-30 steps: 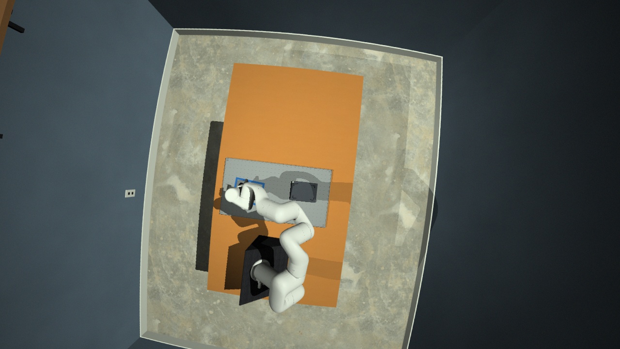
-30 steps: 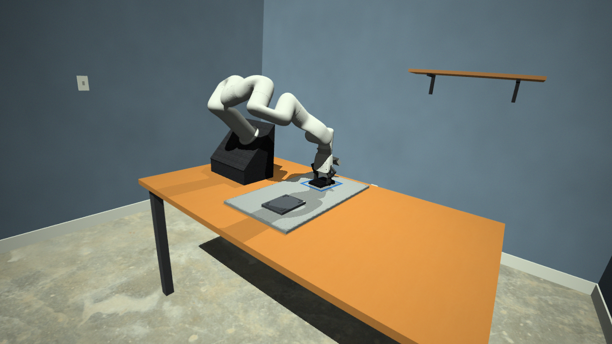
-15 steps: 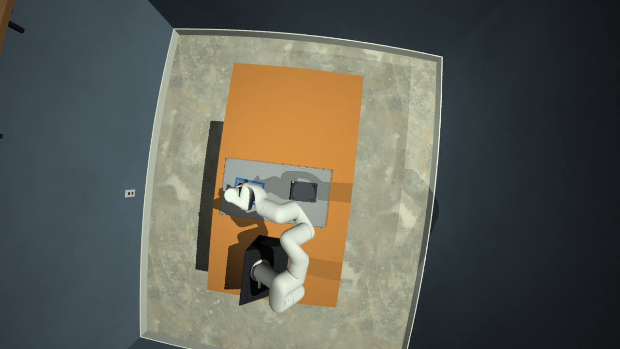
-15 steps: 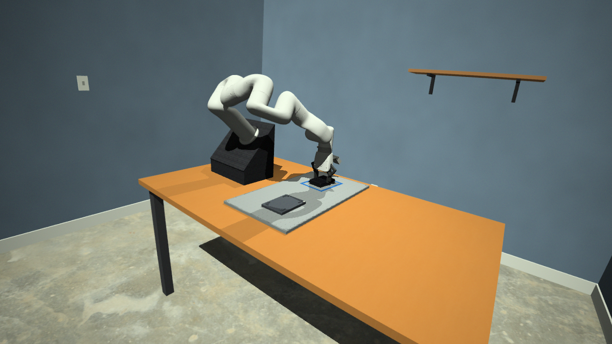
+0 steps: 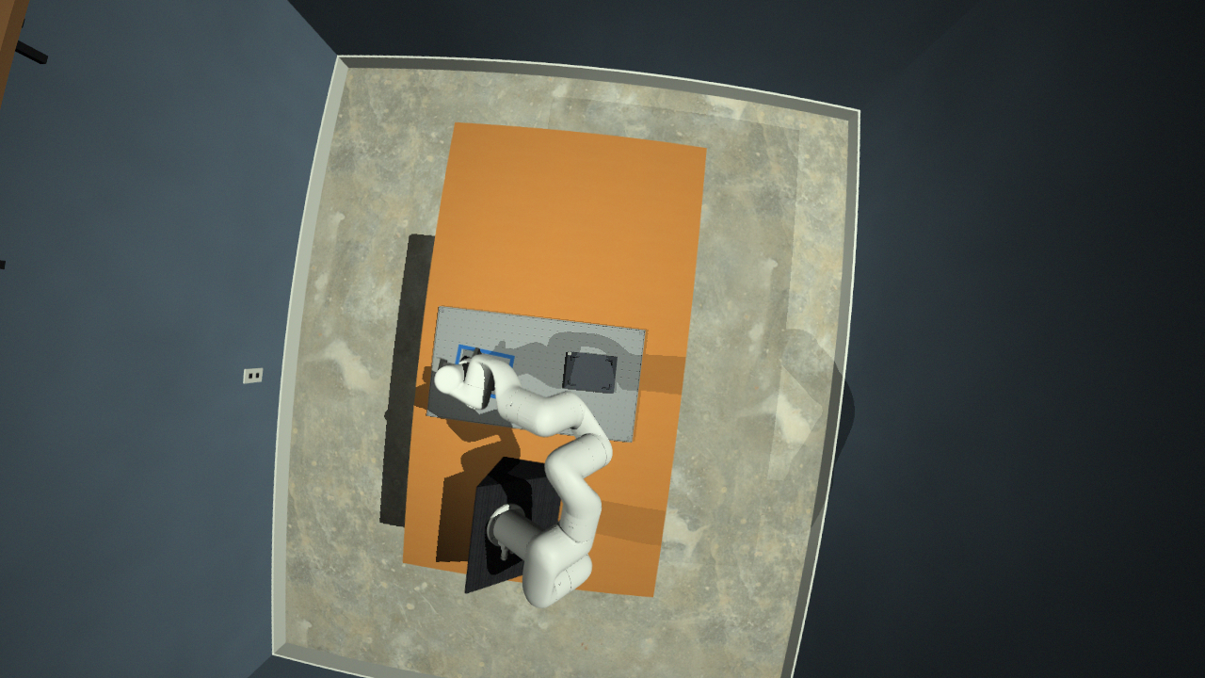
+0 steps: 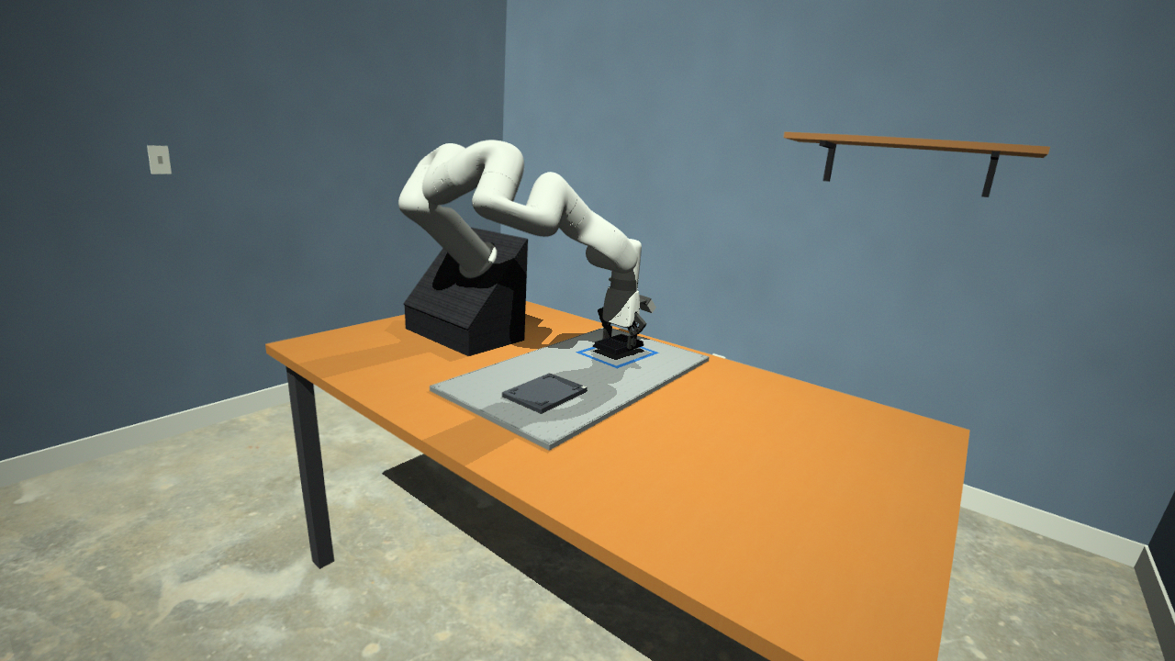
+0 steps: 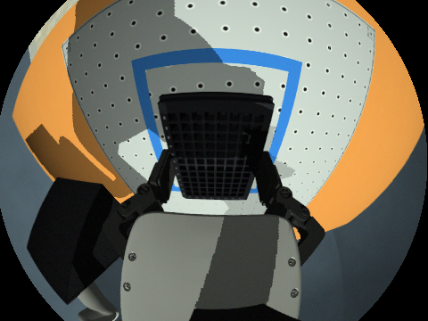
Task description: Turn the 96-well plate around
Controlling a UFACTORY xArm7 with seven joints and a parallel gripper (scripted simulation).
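My hand is 360 mm to the left of the dark plate nest N1, 50 mm short of it and 30 mm above it. The rest, counted from my hand: black 96-well plate 10 mm below; white A1 mark 280 mm to the right, 100 mm ahead, 30 mm below.
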